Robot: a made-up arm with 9 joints. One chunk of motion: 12 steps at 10 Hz.
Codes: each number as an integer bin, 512 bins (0 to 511) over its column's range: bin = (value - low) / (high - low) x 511, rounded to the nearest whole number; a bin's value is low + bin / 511 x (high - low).
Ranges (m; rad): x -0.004..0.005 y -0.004..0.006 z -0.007..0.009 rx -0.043..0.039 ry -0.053..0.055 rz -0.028..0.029
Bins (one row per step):
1: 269 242 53 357 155 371
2: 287 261 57 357 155 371
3: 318 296 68 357 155 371
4: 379 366 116 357 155 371
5: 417 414 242 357 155 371
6: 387 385 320 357 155 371
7: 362 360 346 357 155 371
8: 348 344 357 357 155 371
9: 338 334 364 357 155 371
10: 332 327 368 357 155 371
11: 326 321 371 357 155 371
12: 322 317 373 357 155 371
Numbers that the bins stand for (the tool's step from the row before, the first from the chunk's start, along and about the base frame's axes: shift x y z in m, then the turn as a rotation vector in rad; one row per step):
1: 0.00074 0.00074 -0.00534 0.01429 -0.02024 0.01338
2: 0.00105 0.00111 -0.00522 0.01429 -0.02024 0.01338
3: 0.00160 0.00179 -0.00487 0.01429 -0.02024 0.01338
4: 0.00268 0.00316 -0.00337 0.01429 -0.02024 0.01338
5: 0.00334 0.00410 0.00058 0.01429 -0.02024 0.01338
6: 0.00282 0.00353 0.00302 0.01429 -0.02024 0.01338
7: 0.00238 0.00305 0.00383 0.01429 -0.02024 0.01338
8: 0.00213 0.00273 0.00418 0.01429 -0.02024 0.01338
9: 0.00195 0.00254 0.00440 0.01429 -0.02024 0.01338
10: 0.00185 0.00240 0.00452 0.01429 -0.02024 0.01338
11: 0.00174 0.00228 0.00462 0.01429 -0.02024 0.01338
12: 0.00167 0.00220 0.00468 0.01429 -0.02024 0.01338

